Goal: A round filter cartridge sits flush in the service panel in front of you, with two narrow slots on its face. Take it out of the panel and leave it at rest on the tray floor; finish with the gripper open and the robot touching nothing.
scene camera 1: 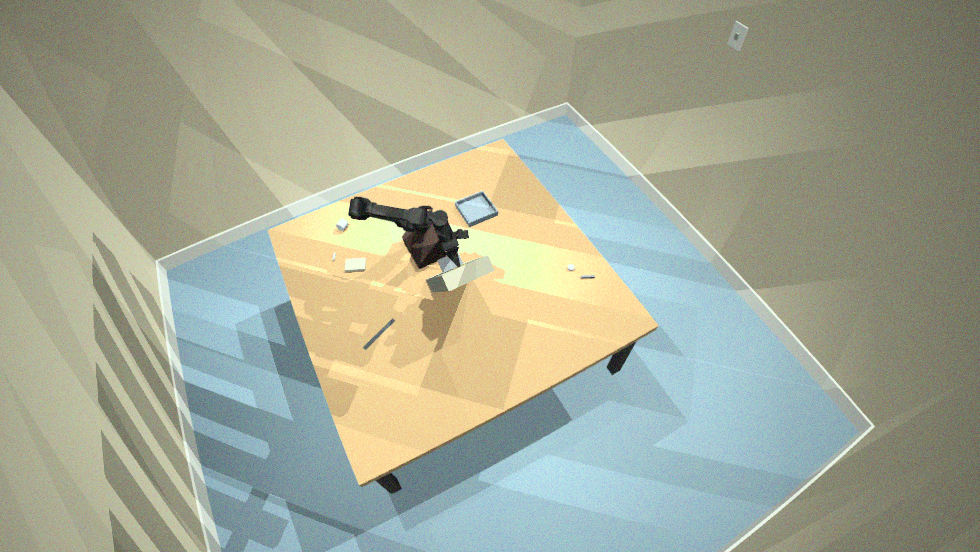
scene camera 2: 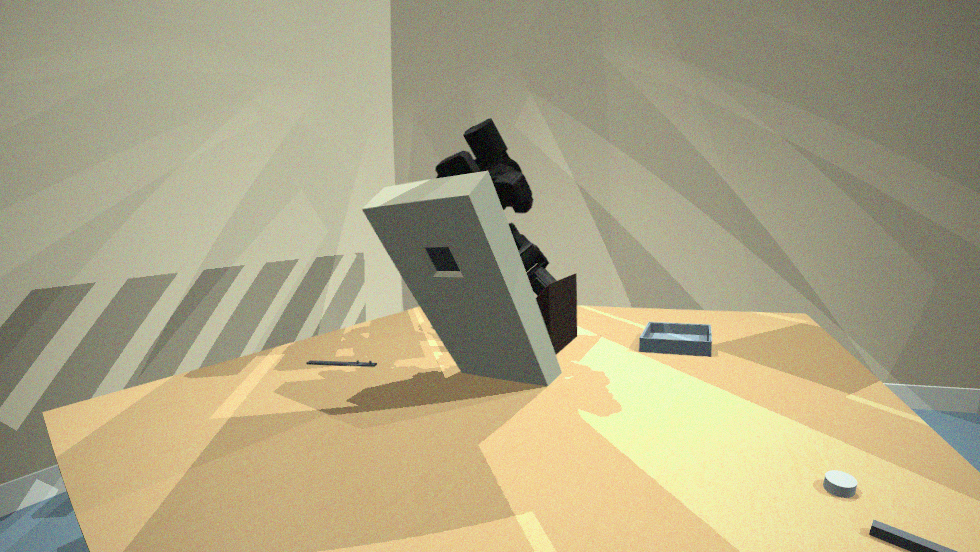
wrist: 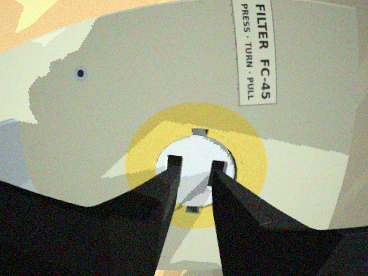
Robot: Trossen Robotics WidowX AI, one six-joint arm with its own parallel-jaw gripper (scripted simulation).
I see my gripper (scene camera 2: pixel 458 236), a white round filter cartridge (wrist: pixel 199 157) and a grey service panel (scene camera 2: pixel 450 240).
My gripper also shows in the wrist view (wrist: pixel 196 175). The grey service panel also shows in scene camera 1 (scene camera 1: pixel 443 282) and in the wrist view (wrist: pixel 97 101). Scene camera 1 misses the white round filter cartridge, which is hidden by the grey service panel. Scene camera 2 misses the white round filter cartridge, which is hidden by the grey service panel.
